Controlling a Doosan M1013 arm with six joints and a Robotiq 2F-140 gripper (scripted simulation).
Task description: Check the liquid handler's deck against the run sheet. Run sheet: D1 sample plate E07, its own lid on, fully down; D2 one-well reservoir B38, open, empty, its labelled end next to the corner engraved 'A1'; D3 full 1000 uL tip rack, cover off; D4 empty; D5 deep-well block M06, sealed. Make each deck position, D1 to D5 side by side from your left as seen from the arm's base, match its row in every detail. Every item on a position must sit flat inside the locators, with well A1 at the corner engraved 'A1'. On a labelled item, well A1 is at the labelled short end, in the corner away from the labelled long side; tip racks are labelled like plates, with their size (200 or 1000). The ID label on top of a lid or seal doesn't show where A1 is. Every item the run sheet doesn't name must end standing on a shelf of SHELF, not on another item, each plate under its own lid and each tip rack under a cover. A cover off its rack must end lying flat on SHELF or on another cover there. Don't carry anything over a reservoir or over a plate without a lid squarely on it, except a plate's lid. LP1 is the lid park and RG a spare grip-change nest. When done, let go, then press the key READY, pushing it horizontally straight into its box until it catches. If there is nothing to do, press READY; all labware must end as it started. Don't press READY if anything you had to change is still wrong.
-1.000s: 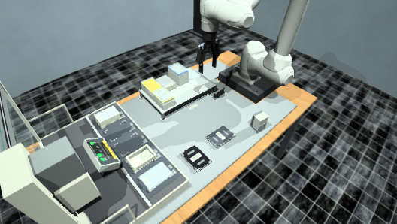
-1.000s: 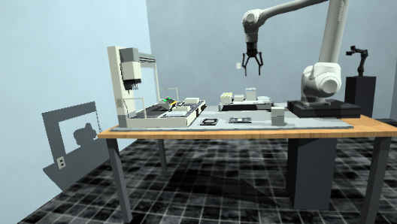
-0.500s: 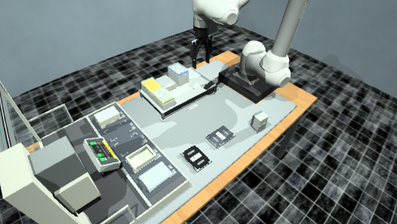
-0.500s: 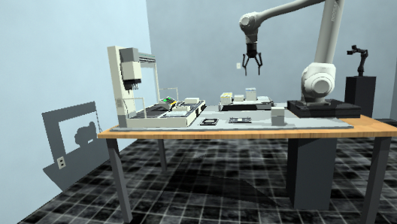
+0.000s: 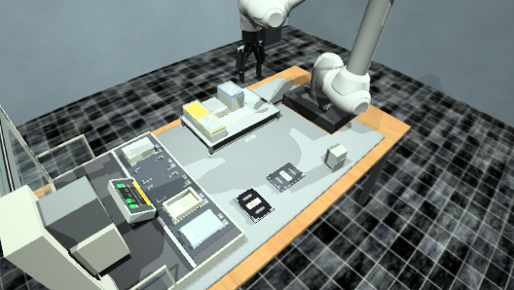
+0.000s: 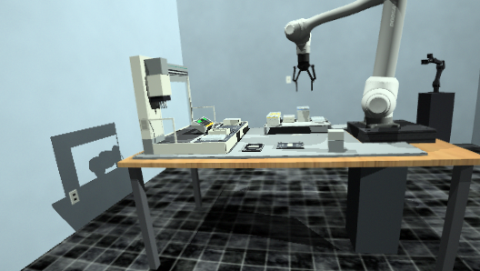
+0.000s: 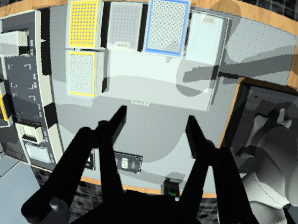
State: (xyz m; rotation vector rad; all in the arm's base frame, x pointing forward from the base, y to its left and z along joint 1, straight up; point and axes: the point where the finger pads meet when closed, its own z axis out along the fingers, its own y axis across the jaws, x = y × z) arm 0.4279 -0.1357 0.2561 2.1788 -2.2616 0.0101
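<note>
My gripper is now 10 mm past the blue-rimmed tip rack, 150 mm to the left of it and 180 mm above it. The rest, counted from my hand: clear cover (220 mm ahead, 30 mm to the right, 190 mm below); yellow-rimmed tip rack (220 mm ahead, 20 mm to the right, 210 mm below); shelf (60 mm ahead, 90 mm to the right, 250 mm below).
</note>
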